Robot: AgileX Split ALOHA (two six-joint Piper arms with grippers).
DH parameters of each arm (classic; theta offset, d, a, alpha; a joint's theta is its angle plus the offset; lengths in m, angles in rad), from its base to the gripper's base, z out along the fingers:
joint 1: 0 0.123 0 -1.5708
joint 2: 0.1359 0 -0.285 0
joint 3: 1.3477 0 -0.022 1.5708
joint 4: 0 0.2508 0 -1.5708
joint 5: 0 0 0.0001 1.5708
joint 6: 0 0.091 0 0
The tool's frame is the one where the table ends.
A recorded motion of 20 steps. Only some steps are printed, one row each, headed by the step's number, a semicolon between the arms.
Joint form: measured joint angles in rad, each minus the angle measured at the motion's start. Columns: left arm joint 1, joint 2, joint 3, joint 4, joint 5, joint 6; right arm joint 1, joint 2, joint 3, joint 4, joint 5, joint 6.
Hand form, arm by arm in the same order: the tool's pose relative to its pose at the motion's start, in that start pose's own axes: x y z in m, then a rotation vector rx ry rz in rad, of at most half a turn. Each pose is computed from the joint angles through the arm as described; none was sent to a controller.
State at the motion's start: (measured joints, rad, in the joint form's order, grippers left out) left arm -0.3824 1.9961 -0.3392 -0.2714 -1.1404 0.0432; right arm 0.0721 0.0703 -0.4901 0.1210 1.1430 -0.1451
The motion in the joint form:
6: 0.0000 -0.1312 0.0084 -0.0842 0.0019 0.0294; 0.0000 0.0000 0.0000 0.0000 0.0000 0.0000
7: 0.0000 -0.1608 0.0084 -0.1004 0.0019 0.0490; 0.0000 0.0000 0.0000 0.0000 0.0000 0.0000
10: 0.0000 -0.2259 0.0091 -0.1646 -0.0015 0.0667; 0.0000 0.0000 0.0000 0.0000 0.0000 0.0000
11: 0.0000 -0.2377 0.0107 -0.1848 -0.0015 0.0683; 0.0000 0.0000 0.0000 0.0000 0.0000 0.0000
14: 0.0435 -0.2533 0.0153 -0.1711 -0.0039 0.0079; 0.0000 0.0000 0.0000 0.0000 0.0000 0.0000
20: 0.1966 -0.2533 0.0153 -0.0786 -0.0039 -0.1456; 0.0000 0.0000 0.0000 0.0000 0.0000 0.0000
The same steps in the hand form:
6: -0.0294 0.0077 -0.0121 -0.0671 -0.1112 -0.0402; 0.0000 0.0000 0.0000 0.0000 0.0000 0.0000
7: -0.0361 0.0093 -0.0150 -0.0804 -0.1376 -0.0368; 0.0000 0.0000 0.0000 0.0000 0.0000 0.0000
10: -0.0503 0.0152 -0.0225 -0.1330 -0.1954 -0.0703; 0.0000 0.0000 0.0000 0.0000 0.0000 0.0000
11: -0.0522 0.0171 -0.0242 -0.1496 -0.2028 -0.0822; 0.0000 0.0000 0.0000 0.0000 0.0000 0.0000
14: -0.0550 0.0274 -0.0256 -0.1723 -0.2212 -0.1522; 0.0000 0.0000 0.0000 0.0000 0.0000 0.0000
20: -0.0554 0.0586 -0.0234 -0.2218 -0.2447 -0.3037; 0.0000 0.0000 0.0000 0.0000 0.0000 0.0000

